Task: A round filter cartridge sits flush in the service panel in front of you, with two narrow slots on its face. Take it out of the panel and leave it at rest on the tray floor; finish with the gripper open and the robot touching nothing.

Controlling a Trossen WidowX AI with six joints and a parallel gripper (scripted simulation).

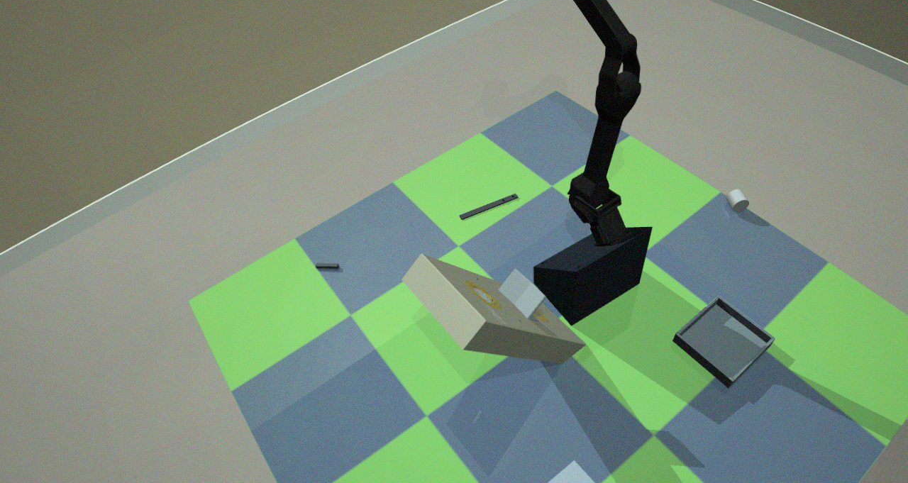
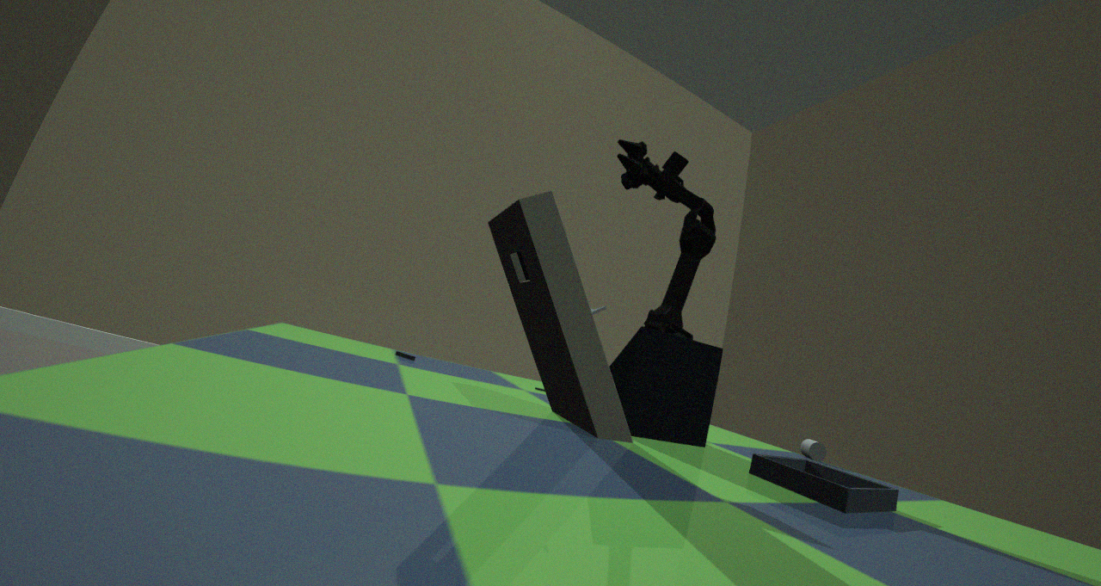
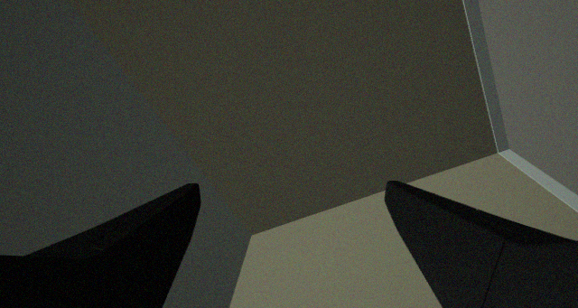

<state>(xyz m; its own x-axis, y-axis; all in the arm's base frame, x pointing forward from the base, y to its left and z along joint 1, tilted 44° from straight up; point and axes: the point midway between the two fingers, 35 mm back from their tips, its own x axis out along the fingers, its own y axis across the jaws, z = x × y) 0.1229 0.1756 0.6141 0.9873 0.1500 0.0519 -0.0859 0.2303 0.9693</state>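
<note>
The grey round filter cartridge is 25 cm ahead of my gripper tip, 30 cm to the left of it and 47 cm below it. The rest, counted from my gripper tip: dark tray (19 cm behind, 57 cm to the left, 73 cm below); then pale grey flap (15 cm ahead, 30 cm to the left, 56 cm below); then short black piece (40 cm ahead, 19 cm to the right, 73 cm below).
</note>
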